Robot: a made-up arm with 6 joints. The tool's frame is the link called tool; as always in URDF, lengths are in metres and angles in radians. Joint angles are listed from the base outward.
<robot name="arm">
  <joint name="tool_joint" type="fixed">
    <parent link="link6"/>
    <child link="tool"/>
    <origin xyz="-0.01 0.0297 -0.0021" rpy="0 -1.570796 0"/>
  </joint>
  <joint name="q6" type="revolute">
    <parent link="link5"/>
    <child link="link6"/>
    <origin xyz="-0.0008 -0.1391 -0.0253" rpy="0 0 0"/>
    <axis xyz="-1 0 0"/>
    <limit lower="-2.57" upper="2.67"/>
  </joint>
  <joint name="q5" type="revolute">
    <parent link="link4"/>
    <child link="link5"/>
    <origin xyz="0.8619 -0.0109 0.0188" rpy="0 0 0"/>
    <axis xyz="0 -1 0"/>
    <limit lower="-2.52" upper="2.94"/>
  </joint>
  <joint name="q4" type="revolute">
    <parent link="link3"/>
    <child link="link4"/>
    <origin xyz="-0.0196 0.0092 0.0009" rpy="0 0 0"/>
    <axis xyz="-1 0 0"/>
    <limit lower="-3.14" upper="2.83"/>
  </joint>
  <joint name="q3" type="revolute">
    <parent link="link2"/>
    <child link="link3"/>
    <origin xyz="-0.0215 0.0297 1.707" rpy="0 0 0"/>
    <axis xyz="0 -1 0"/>
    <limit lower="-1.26" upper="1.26"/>
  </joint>
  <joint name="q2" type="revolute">
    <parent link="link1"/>
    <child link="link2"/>
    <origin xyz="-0.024 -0.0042 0.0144" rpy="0 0 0"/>
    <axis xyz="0 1 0"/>
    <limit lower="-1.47" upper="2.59"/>
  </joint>
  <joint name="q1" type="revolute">
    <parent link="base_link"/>
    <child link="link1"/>
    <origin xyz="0.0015 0.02 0.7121" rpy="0 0 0"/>
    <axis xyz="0 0 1"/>
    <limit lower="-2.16" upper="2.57"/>
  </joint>
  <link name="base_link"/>
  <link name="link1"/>
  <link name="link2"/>
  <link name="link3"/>
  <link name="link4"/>
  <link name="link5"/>
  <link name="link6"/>
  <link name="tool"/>
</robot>
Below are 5 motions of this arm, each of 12 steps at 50 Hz.
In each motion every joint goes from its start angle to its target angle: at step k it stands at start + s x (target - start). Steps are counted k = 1, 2, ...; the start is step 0. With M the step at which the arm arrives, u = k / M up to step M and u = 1 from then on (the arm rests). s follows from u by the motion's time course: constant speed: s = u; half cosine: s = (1 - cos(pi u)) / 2; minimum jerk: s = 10 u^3 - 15 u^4 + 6 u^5.
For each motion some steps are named. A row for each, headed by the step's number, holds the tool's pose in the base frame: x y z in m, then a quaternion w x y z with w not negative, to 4 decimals.
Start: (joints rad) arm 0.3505 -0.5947 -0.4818 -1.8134 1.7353 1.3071
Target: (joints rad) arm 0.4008 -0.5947 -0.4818 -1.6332 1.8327 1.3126
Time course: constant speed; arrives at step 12
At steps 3, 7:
3: -0.0984 0.0302 2.0862 0.5094 -0.3115 -0.5446 -0.5889
7: -0.0946 0.0187 2.0856 0.4907 -0.3271 -0.5605 -0.5814

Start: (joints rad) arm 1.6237 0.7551 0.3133 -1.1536 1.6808 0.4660
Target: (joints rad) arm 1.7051 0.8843 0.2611 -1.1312 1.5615 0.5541
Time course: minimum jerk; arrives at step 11
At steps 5, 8, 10, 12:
5: -0.1375 1.9262 1.3890 0.5475 0.3178 -0.7703 -0.0768
8: -0.2115 1.9412 1.2569 0.5690 0.3049 -0.7638 -0.0020
10: -0.2313 1.9431 1.2214 0.5738 0.3011 -0.7614 0.0182
12: -0.2324 1.9432 1.2195 0.5741 0.3009 -0.7613 0.0193

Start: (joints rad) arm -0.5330 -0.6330 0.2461 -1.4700 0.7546 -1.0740
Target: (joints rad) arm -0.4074 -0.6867 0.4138 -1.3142 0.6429 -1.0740
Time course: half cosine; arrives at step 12
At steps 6, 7, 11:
6: -0.4640 0.2558 2.6885 0.2994 -0.7189 0.5785 0.2428
7: -0.4942 0.2581 2.6974 0.2908 -0.7271 0.5778 0.2298
11: -0.5799 0.2607 2.7184 0.2691 -0.7473 0.5758 0.1939

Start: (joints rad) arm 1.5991 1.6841 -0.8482 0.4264 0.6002 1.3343
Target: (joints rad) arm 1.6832 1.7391 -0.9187 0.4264 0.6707 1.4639
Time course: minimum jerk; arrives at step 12
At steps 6, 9, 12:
6: 0.0470 0.9717 0.0301 0.0941 -0.1322 -0.2063 -0.9650
9: 0.0194 0.9441 0.0280 0.1287 -0.1383 -0.2161 -0.9579
12: 0.0124 0.9370 0.0277 0.1376 -0.1398 -0.2186 -0.9559

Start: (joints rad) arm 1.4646 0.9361 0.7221 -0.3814 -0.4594 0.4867
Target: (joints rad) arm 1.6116 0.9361 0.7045 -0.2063 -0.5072 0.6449
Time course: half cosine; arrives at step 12
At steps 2, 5, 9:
2: 0.2821 2.1239 1.5267 0.5837 0.3273 -0.3067 0.6769
5: 0.1914 2.1331 1.5278 0.5416 0.3056 -0.3107 0.7188
9: 0.0462 2.1397 1.5300 0.4691 0.2704 -0.3162 0.7790

